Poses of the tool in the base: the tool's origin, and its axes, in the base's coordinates. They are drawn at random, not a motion.
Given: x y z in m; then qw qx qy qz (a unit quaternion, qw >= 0).
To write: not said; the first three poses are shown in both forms.
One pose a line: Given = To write
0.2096 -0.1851 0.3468 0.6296 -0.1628 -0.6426 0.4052 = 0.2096 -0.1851 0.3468 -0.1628 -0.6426 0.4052 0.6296
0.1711 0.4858 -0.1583 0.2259 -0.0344 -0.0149 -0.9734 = 0.1711 0.4858 -0.1583 -0.0344 -0.0149 -0.9734 0.2259
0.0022 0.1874 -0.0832 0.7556 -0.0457 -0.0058 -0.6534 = 0.0022 0.1874 -0.0832 -0.0457 -0.0058 -0.6534 0.7556
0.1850 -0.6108 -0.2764 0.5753 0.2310 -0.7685 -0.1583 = 0.1850 -0.6108 -0.2764 0.2310 -0.7685 -0.1583 0.5753
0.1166 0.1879 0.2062 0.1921 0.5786 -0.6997 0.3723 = 0.1166 0.1879 0.2062 0.5786 -0.6997 0.3723 0.1921
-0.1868 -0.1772 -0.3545 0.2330 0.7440 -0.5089 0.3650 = -0.1868 -0.1772 -0.3545 0.7440 -0.5089 0.3650 0.2330
